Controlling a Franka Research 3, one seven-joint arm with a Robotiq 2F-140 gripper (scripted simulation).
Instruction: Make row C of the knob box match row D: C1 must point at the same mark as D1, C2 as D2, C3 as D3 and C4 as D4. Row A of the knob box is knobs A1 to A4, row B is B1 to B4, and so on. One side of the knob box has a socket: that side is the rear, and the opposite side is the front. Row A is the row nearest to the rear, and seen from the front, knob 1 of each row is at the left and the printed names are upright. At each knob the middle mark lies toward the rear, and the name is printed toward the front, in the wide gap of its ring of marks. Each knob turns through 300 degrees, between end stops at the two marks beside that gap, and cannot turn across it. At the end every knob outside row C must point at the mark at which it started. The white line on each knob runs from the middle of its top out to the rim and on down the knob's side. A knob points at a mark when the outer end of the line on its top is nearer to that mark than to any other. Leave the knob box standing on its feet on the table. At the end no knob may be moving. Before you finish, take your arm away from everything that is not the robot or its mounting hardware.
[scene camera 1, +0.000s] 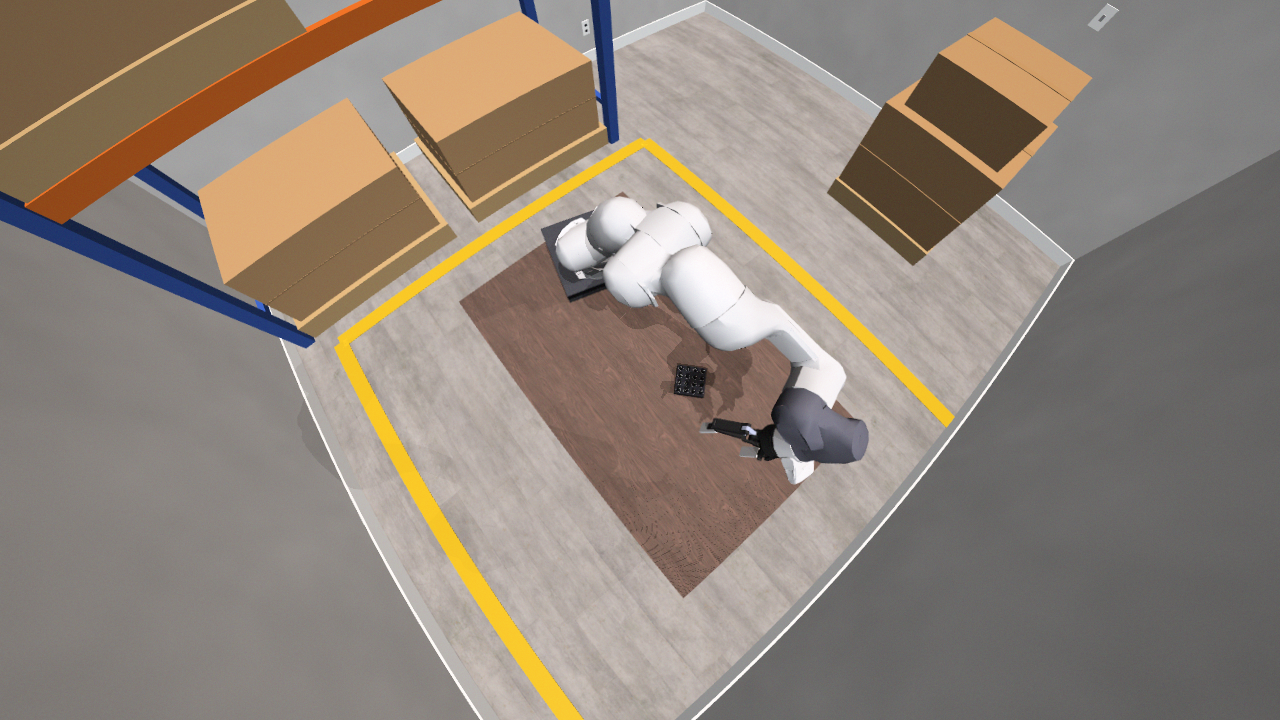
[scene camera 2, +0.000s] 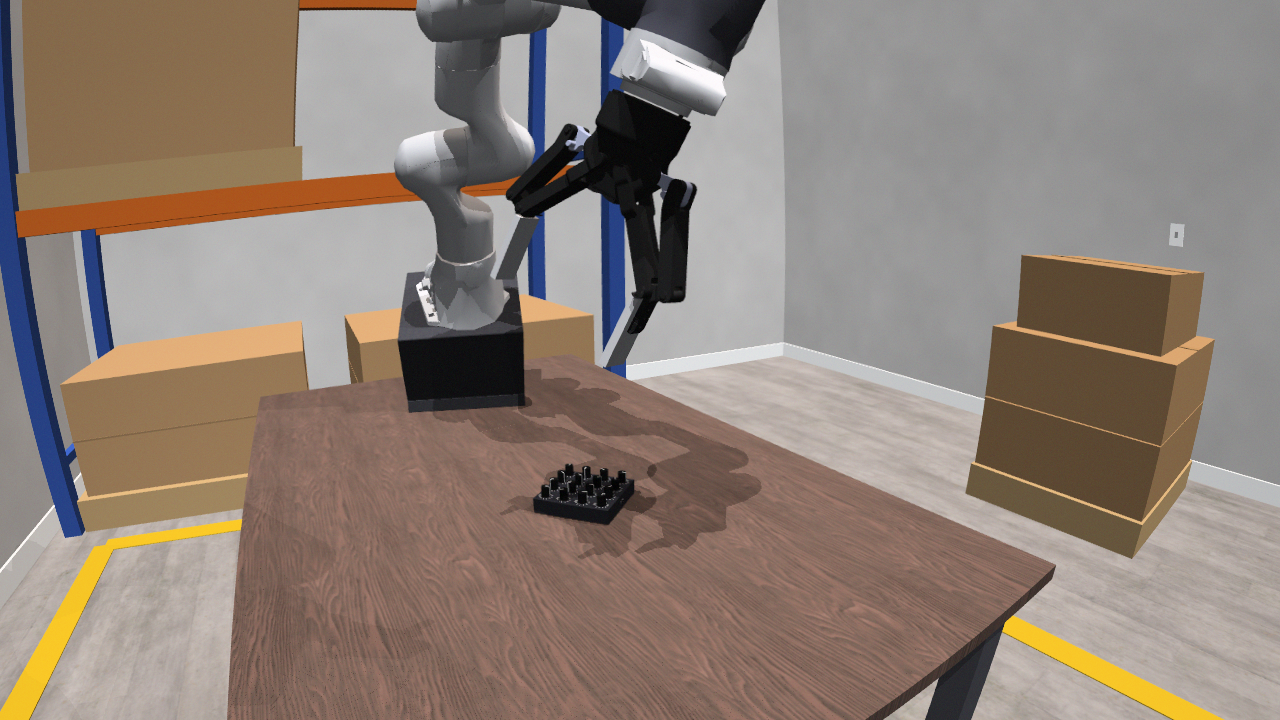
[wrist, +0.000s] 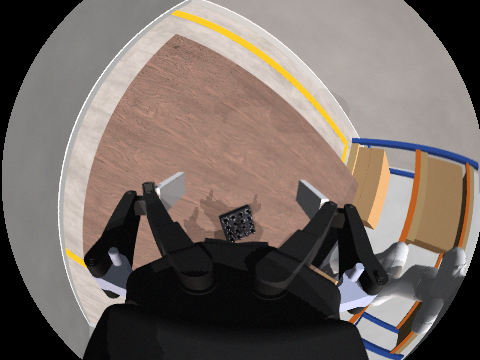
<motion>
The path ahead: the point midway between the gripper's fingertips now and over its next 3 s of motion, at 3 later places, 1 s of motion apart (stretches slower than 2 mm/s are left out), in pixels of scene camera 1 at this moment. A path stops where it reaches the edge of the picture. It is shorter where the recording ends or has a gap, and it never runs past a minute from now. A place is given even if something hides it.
My gripper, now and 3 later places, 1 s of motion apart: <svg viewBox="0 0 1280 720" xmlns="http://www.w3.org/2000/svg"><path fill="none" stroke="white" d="M722 440L734 418L748 396L753 386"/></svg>
</motion>
